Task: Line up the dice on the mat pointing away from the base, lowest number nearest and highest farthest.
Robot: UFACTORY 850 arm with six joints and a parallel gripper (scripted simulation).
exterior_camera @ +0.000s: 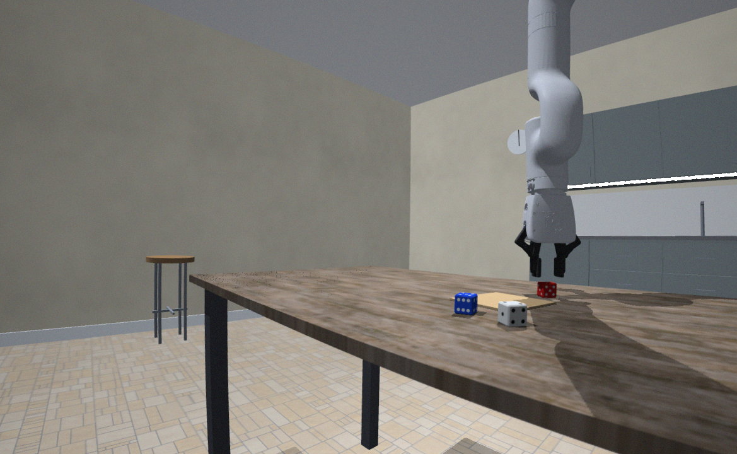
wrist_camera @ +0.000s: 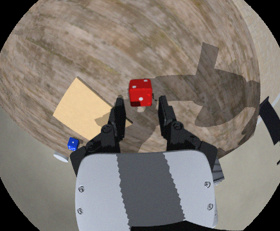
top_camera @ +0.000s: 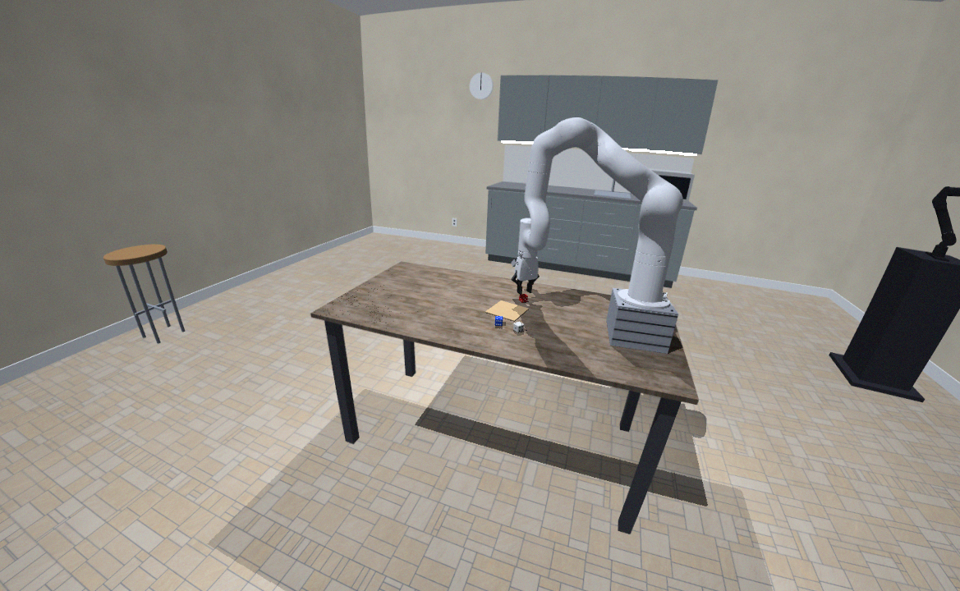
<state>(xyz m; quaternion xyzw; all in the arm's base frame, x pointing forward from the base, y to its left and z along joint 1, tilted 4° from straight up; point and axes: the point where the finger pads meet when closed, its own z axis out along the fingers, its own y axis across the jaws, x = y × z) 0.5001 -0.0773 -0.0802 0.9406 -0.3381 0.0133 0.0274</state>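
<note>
My hand is 50 mm above the red die. From my hand the other things lie so: tan mat 130 mm to the left, 60 mm below, 30 mm ahead; then blue die 260 mm to the left, 50 mm below, 10 mm ahead; then white die 270 mm to the left, 80 mm behind, 50 mm below.
</note>
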